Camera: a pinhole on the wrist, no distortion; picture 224 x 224 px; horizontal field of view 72.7 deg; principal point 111.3 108.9 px. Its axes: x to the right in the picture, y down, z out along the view. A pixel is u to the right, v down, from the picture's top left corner.
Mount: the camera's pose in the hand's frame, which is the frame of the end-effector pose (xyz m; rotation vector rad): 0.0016 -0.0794 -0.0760 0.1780 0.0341 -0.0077
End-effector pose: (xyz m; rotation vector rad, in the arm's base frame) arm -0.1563 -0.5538 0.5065 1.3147 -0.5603 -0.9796
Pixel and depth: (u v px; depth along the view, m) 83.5 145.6 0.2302
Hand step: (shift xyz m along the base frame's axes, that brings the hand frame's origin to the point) -0.1663 -0.0570 -0.0231
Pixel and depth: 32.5 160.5 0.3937
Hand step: -0.3792 -0.0247 0.0892
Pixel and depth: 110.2 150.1 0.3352
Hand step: -0.2283 -0.1523 0.0071
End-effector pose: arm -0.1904 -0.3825 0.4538 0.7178 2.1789 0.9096
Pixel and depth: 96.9 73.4 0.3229
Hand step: 0.1342 -0.0496 -0.2772
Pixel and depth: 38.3 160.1 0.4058
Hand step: 0.3713 0.0089 -0.1391
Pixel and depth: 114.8 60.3 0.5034
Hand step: 0.1974 -0.0237 -0.4695
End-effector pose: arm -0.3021 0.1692 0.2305 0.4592 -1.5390 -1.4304
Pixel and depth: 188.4 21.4 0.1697
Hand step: -0.1677 -0.0840 -0.1439
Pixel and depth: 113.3 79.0 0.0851
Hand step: -0.0419 -0.0288 -0.0989
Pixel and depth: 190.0 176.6 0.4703
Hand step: -0.4517 0.0339 0.1947
